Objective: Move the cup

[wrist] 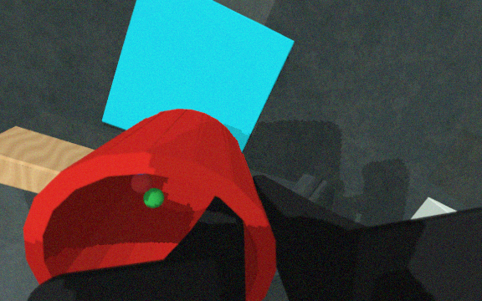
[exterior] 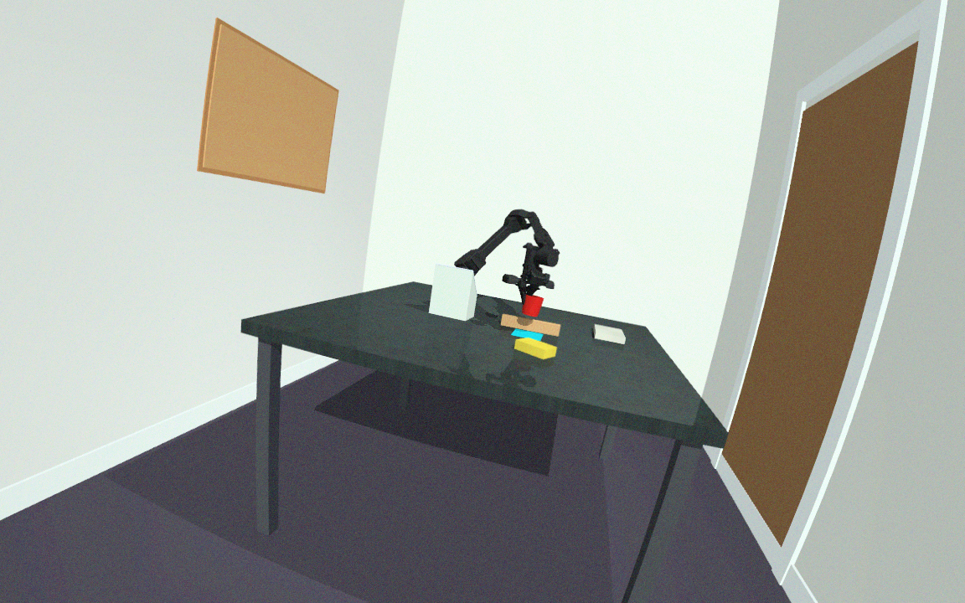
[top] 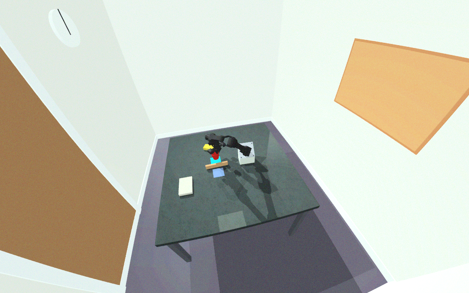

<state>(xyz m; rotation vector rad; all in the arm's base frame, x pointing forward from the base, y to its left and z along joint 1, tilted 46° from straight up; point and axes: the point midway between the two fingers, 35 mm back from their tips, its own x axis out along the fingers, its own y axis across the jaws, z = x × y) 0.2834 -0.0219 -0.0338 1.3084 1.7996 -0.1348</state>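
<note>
Right now my gripper tip is 40 mm to the right of the green marble, 30 mm short of it and 20 mm above it. Also, from my gripper tip: cyan pad (110 mm below, 30 mm ahead, 10 mm to the right); then yellow block (220 mm to the right, 110 mm ahead, 90 mm below); then wooden plank (90 mm below, 70 mm to the left, 20 mm ahead).
</note>
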